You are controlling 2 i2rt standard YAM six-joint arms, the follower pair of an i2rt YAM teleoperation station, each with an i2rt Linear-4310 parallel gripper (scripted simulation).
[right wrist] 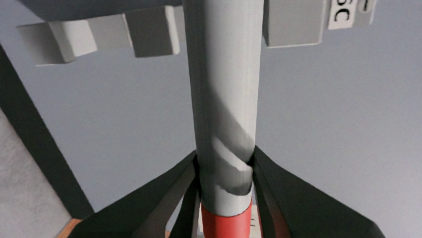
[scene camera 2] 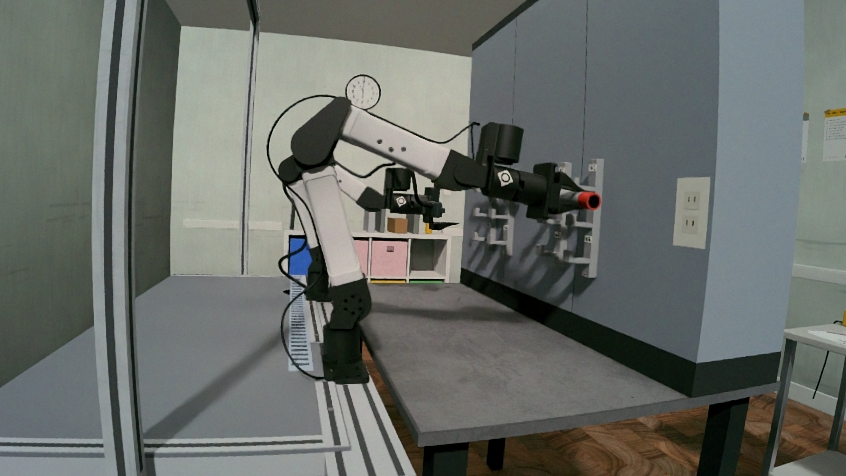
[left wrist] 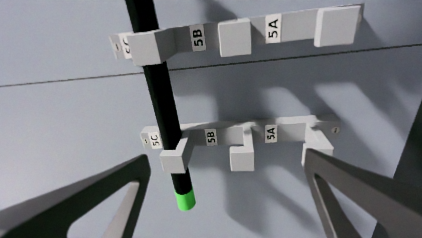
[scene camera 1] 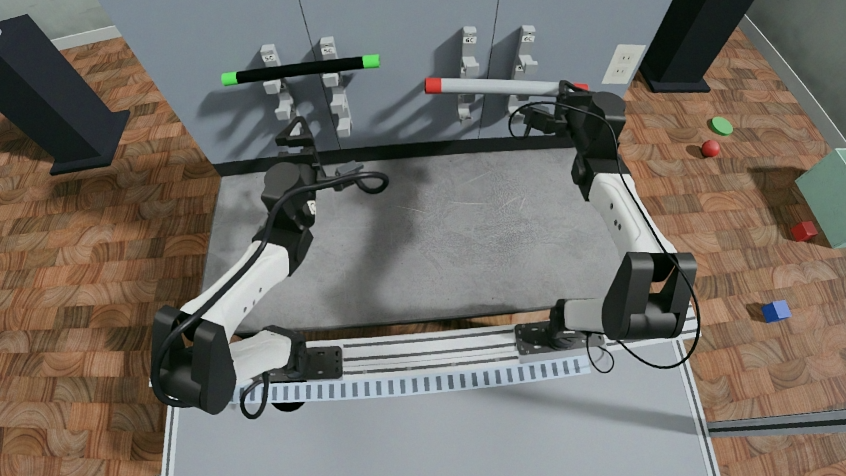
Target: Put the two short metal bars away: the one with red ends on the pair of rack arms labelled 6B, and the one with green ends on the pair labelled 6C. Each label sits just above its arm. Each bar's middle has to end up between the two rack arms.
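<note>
There's a red-ended bar (scene camera 1: pixel 432 85), and you get the bar (right wrist: pixel 223 51) as well, but in the left wrist view the bar is out of frame. The left gripper (left wrist: pixel 223 159) is visible. As for the right gripper (scene camera 2: pixel 583 200), you can see it in the right wrist view (right wrist: pixel 225 155) too.
</note>
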